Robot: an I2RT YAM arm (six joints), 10 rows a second.
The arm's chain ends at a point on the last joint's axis. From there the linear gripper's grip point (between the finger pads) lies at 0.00 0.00 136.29 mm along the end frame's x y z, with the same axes.
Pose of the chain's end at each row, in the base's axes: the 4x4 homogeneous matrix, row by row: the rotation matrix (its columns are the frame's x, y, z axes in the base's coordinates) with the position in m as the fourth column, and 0 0 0 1 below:
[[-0.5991 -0.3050 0.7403 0.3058], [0.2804 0.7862 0.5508 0.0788], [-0.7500 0.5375 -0.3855 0.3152], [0 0 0 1]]
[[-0.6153 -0.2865 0.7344 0.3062], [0.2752 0.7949 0.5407 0.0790], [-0.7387 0.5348 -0.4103 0.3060], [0 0 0 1]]
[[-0.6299 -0.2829 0.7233 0.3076], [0.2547 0.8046 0.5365 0.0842], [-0.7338 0.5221 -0.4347 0.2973], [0 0 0 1]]
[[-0.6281 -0.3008 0.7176 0.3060], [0.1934 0.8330 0.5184 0.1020], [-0.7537 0.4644 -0.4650 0.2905], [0 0 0 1]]
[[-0.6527 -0.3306 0.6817 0.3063], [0.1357 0.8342 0.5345 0.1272], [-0.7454 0.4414 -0.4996 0.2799], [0 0 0 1]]
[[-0.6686 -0.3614 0.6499 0.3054], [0.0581 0.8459 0.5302 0.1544], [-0.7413 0.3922 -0.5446 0.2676], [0 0 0 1]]
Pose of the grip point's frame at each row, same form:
[[-0.5991 -0.3050 0.7403 0.4067], [0.2804 0.7862 0.5508 0.1539], [-0.7500 0.5375 -0.3855 0.2627], [0 0 0 1]]
[[-0.6153 -0.2865 0.7344 0.4063], [0.2752 0.7949 0.5407 0.1527], [-0.7387 0.5348 -0.4103 0.2501], [0 0 0 1]]
[[-0.6299 -0.2829 0.7233 0.4062], [0.2547 0.8046 0.5365 0.1573], [-0.7338 0.5221 -0.4347 0.2381], [0 0 0 1]]
[[-0.6281 -0.3008 0.7176 0.4038], [0.1934 0.8330 0.5184 0.1727], [-0.7537 0.4644 -0.4650 0.2271], [0 0 0 1]]
[[-0.6527 -0.3306 0.6817 0.3992], [0.1357 0.8342 0.5345 0.2000], [-0.7454 0.4414 -0.4996 0.2118], [0 0 0 1]]
[[-0.6686 -0.3614 0.6499 0.3940], [0.0581 0.8459 0.5302 0.2267], [-0.7413 0.3922 -0.5446 0.1934], [0 0 0 1]]

